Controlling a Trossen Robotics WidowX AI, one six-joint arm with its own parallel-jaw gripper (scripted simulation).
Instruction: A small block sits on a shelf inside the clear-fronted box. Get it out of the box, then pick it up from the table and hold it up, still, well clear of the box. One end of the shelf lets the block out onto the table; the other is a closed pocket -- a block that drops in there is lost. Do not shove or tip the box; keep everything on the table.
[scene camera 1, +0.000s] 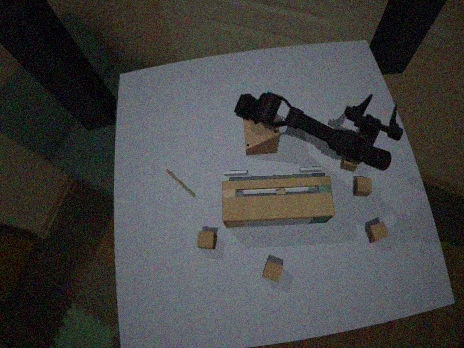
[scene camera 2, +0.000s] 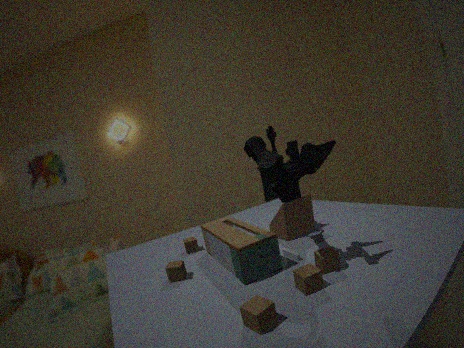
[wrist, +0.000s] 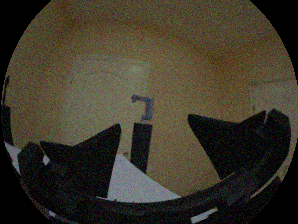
Scene:
The gripper shows in scene camera 1, in scene camera 2 (333, 145) and in the wrist view. The same spot on the gripper: (scene camera 1: 360, 109) is (wrist: 55, 144).

